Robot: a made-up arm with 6 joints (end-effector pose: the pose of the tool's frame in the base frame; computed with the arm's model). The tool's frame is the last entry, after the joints.
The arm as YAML. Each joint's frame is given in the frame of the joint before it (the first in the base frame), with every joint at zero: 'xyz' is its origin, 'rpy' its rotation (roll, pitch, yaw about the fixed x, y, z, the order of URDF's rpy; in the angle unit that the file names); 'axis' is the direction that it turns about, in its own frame. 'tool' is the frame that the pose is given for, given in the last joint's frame.
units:
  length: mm
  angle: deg
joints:
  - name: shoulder
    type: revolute
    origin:
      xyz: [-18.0, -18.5, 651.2]
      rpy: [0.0, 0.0, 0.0]
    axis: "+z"
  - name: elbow
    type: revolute
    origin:
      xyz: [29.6, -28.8, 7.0]
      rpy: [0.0, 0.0, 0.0]
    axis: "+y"
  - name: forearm
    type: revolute
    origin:
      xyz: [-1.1, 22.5, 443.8]
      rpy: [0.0, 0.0, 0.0]
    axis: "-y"
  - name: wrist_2
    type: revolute
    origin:
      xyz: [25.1, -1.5, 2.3]
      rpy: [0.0, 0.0, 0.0]
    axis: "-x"
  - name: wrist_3
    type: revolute
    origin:
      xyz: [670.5, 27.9, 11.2]
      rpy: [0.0, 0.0, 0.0]
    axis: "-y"
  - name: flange
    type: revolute
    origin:
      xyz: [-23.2, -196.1, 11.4]
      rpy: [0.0, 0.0, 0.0]
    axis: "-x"
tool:
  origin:
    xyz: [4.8, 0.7, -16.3]
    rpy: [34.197, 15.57, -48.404]
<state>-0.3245 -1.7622 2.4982 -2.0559 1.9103 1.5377</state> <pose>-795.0 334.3 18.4 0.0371 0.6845 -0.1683 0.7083</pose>
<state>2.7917 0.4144 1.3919 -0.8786 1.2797 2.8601</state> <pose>-622.4 329.2 1543.0 0.8905 0.4181 -0.1797 -0.0005</pose>
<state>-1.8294 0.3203 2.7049 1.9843 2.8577 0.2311</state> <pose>167.3 405.7 1457.9 0.2712 -0.8319 0.2359 0.4228</pose>
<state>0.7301 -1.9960 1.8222 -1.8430 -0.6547 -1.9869</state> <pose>-770.1 -694.8 161.9 0.5690 -0.2853 0.2322 0.7354</pose>
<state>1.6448 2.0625 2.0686 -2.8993 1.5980 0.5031</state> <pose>-264.6 1087.1 421.0 0.3420 0.3092 0.5223 -0.7174</pose>
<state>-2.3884 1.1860 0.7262 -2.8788 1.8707 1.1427</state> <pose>-666.2 -860.1 482.5 0.9487 -0.2535 0.0582 0.1799</pose>
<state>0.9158 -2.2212 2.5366 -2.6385 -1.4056 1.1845</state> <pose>-373.3 -254.4 -312.9 0.3417 0.4195 0.8353 -0.0979</pose>
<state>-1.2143 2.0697 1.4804 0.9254 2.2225 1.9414</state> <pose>236.1 -1070.6 178.5 0.1645 -0.5903 -0.7406 -0.2758</pose>
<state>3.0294 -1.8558 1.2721 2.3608 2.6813 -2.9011</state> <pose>1062.2 -235.1 408.2 0.2881 0.3610 -0.0610 0.8848</pose>
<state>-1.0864 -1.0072 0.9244 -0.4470 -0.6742 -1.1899</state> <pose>-414.1 396.2 1549.0 0.6372 0.6886 -0.3394 -0.0675</pose>
